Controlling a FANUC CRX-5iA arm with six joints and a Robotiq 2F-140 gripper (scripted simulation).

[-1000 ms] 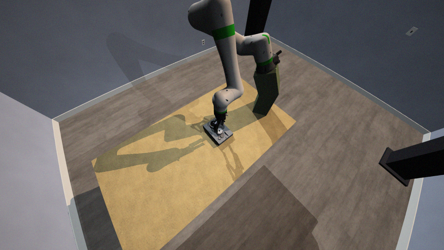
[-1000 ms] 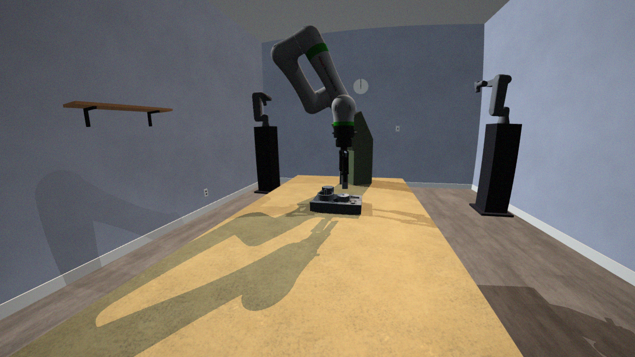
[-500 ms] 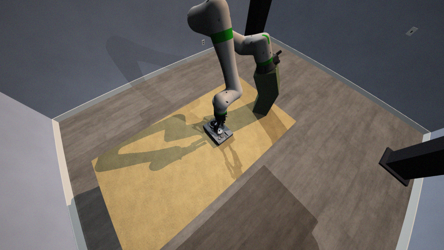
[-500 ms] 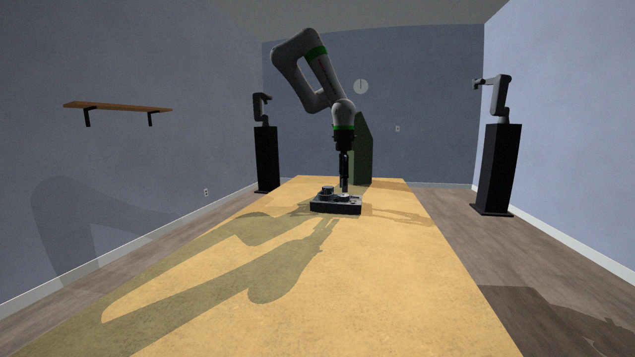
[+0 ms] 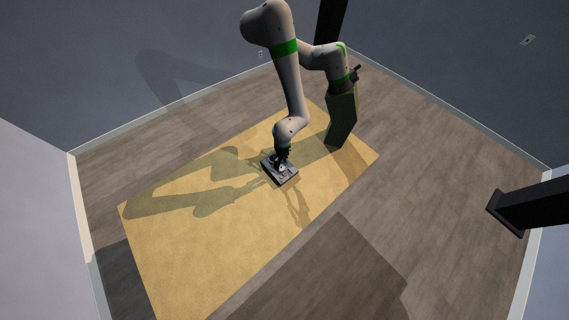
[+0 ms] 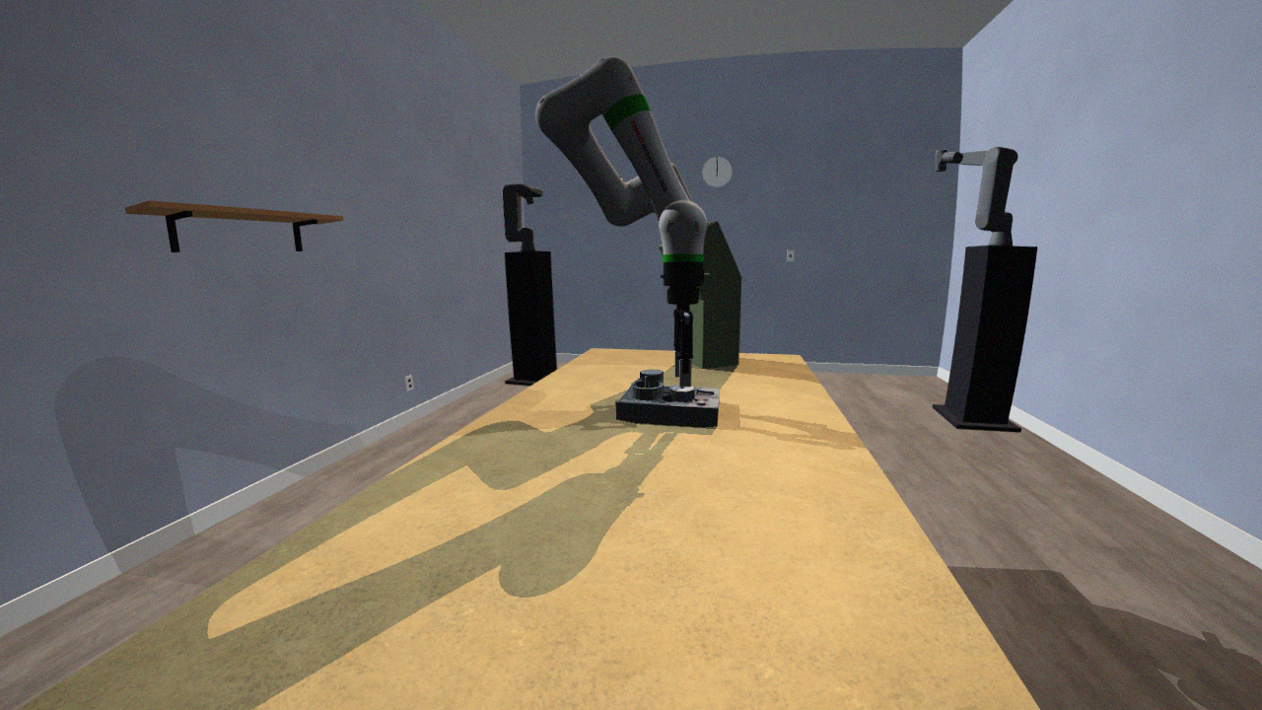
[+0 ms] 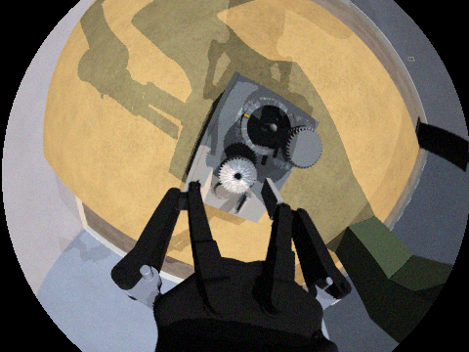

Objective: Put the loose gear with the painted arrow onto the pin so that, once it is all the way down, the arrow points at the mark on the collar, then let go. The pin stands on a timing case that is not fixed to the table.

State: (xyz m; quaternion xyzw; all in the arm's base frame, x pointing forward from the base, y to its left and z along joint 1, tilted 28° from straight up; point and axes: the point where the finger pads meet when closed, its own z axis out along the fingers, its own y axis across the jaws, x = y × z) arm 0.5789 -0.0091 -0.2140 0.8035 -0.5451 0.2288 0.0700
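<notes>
Now: the light toothed gear 6 cm below my hand. From my hand the other things lie so: peg: 4 cm behind, 4 cm to the left, 6 cm below.
</notes>
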